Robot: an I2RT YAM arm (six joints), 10 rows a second.
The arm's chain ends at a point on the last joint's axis. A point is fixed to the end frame.
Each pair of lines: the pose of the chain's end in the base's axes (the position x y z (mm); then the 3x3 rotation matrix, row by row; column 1 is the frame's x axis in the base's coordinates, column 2 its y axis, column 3 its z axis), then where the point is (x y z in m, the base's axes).
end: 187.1, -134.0, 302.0; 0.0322, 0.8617, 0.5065; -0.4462, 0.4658, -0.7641; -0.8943, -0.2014, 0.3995
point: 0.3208 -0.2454 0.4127
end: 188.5, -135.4, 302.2; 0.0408, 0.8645, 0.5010; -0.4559, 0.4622, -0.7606; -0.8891, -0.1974, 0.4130
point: 0.3208 -0.2458 0.4155
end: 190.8, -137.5, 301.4; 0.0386, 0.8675, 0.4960; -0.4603, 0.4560, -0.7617; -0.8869, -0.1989, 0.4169
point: 0.3223 -0.2481 0.4153
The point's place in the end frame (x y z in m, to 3 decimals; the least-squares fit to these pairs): -0.045 0.041 0.197
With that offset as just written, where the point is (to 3 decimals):
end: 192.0, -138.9, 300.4; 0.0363, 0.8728, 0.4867; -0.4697, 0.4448, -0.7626; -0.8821, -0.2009, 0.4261
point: 0.322 -0.250 0.416
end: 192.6, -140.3, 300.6; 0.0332, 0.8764, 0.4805; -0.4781, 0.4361, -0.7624; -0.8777, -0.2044, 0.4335
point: 0.322 -0.251 0.417
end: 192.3, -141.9, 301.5; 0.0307, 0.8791, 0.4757; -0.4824, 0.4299, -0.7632; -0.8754, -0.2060, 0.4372
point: 0.321 -0.253 0.419
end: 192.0, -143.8, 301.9; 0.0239, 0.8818, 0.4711; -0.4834, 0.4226, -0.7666; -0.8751, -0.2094, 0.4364
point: 0.320 -0.256 0.419
